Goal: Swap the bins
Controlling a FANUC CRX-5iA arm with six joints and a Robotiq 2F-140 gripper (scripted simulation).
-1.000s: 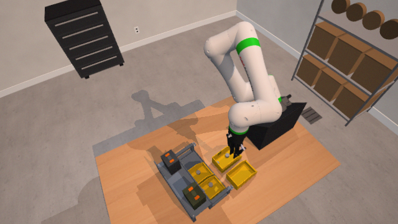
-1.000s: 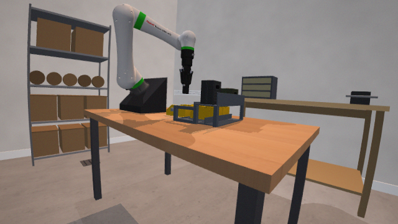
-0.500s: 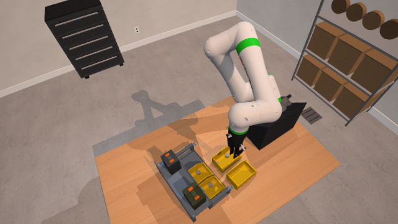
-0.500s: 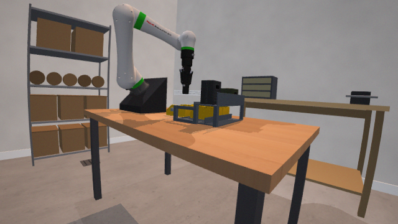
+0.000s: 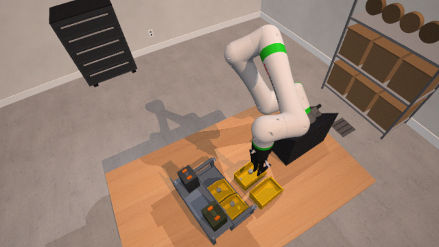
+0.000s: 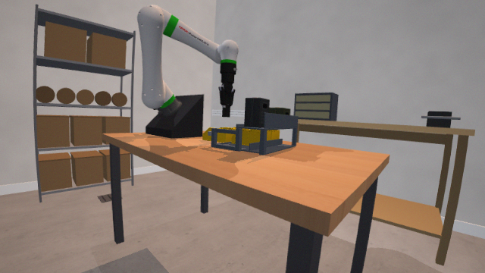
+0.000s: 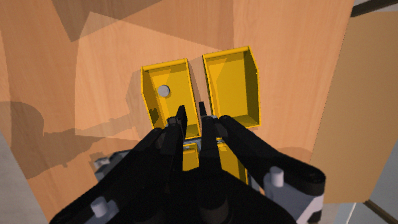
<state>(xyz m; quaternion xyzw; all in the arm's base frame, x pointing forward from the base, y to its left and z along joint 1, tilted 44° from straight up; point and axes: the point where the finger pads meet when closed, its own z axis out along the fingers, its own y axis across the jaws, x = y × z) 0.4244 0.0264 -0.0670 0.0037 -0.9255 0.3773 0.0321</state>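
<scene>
The grey round part lies 20 mm behind my hand, 70 mm to the right of it and 160 mm below it. Round my hand: grey shelf: 250 mm ahead, 60 mm to the right, 100 mm below.
</scene>
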